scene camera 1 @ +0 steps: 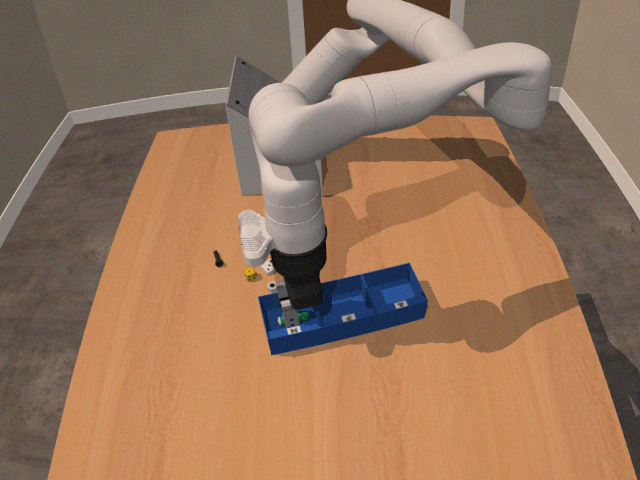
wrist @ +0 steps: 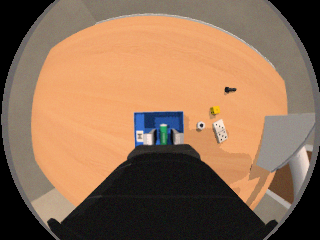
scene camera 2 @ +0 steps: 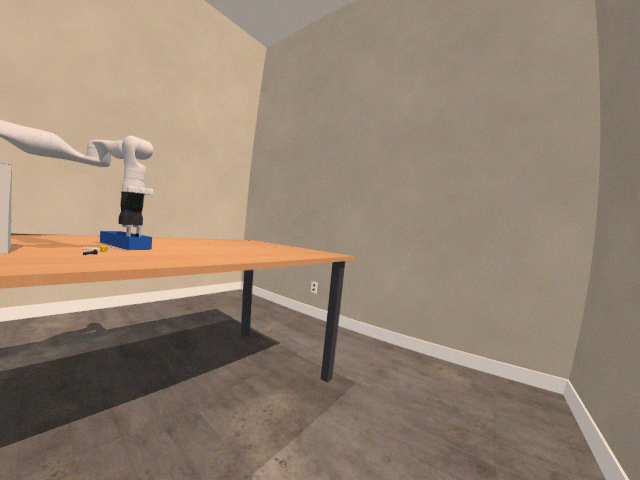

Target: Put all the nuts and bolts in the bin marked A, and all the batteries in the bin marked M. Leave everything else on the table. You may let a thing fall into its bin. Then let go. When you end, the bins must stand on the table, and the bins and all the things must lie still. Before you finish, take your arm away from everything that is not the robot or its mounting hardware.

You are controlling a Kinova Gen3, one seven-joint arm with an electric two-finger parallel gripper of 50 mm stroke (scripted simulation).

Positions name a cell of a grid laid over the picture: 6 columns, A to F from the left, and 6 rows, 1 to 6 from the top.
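Note:
Visible in the scene: the gripper (scene camera 1: C4), (scene camera 2: B4), (wrist: D4), along with a blue bin row (scene camera 1: D4), (scene camera 2: B3).

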